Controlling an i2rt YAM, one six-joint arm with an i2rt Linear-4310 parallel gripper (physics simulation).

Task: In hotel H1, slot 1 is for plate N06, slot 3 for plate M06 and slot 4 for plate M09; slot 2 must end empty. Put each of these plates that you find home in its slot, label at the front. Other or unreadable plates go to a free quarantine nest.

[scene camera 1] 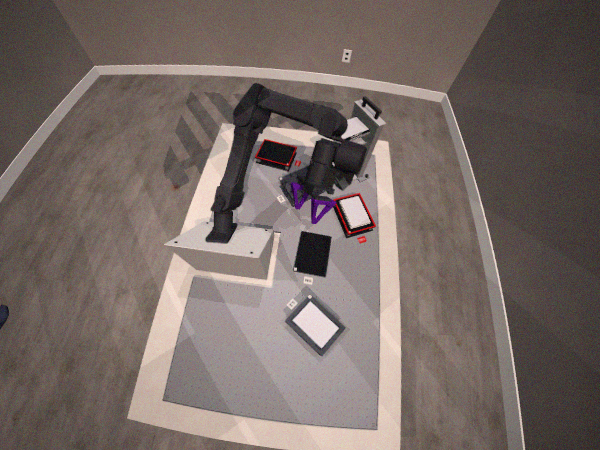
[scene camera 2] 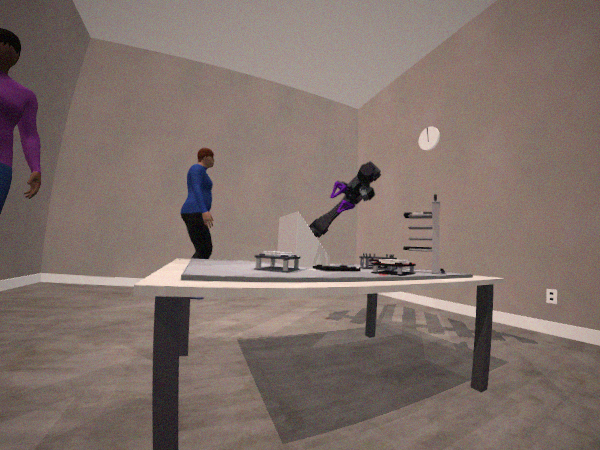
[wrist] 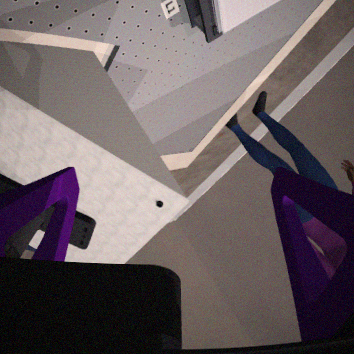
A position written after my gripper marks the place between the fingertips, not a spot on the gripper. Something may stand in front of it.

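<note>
White plate (scene camera 1: 311, 320) in sight. My gripper (scene camera 1: 305, 216): open, empty, holding nothing; wrist view too (wrist: 174, 177).
</note>
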